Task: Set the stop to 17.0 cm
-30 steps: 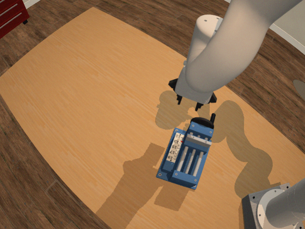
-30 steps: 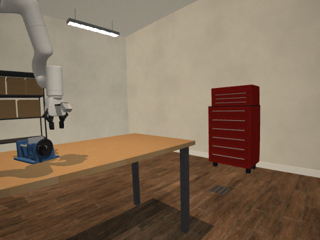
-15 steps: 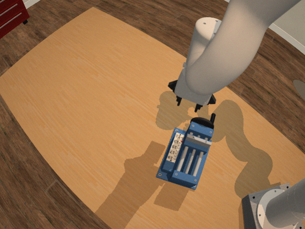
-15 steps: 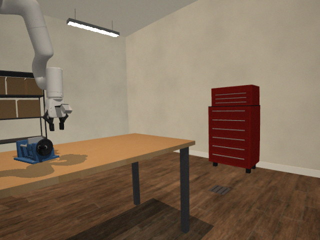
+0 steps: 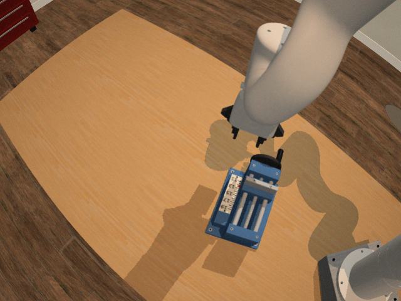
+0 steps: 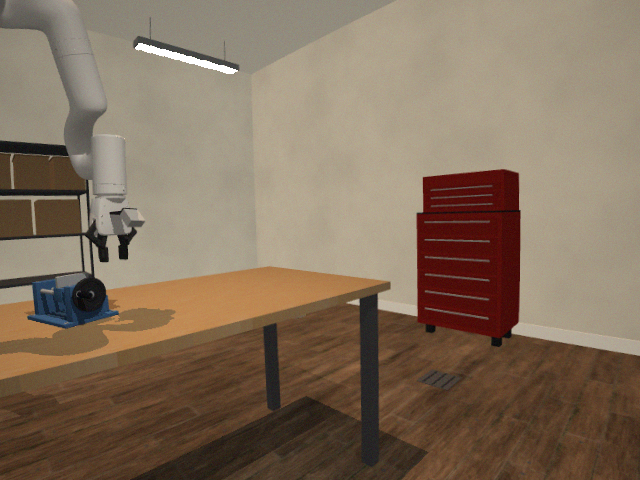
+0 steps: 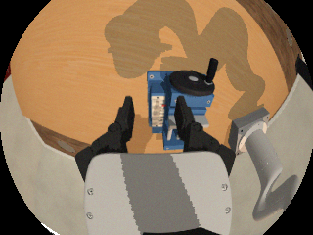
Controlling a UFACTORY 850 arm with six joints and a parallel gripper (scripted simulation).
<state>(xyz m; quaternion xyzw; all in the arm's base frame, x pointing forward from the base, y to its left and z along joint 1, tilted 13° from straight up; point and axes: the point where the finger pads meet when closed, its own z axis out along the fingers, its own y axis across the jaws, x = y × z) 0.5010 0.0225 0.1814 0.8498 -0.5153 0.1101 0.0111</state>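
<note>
The black handwheel is 8 cm behind my hand, 5 cm to the right of it and 9 cm below it. Round my hand: grey stop bar 9 cm behind, 5 cm to the left, 8 cm below.
</note>
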